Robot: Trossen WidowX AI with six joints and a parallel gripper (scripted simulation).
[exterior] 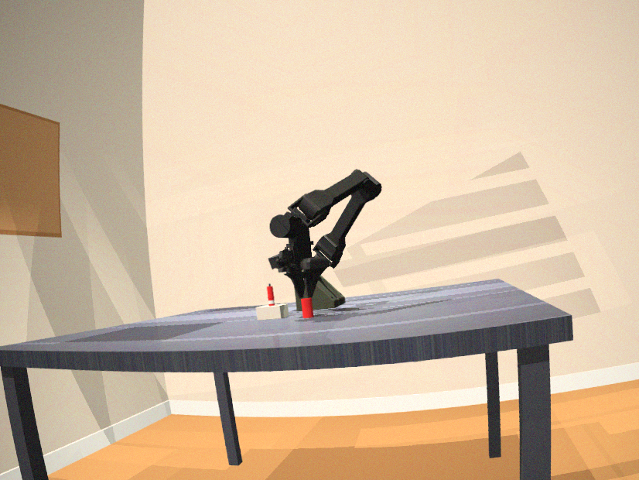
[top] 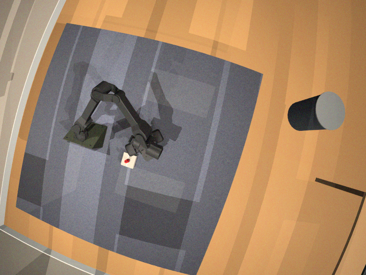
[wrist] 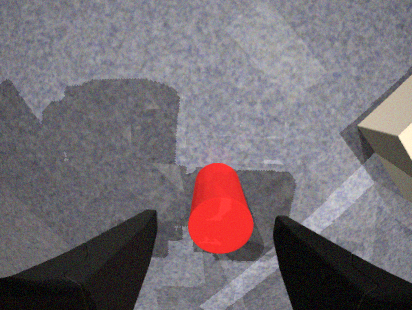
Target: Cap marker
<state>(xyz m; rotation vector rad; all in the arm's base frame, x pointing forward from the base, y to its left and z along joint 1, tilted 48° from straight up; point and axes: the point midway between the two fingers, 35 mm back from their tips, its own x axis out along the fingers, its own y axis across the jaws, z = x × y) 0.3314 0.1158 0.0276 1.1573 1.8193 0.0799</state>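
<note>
The red cap lies 3 cm below my gripper tip. From my gripper tip the other things lie so: holder block (6 cm behind, 13 cm to the right, 3 cm below).
</note>
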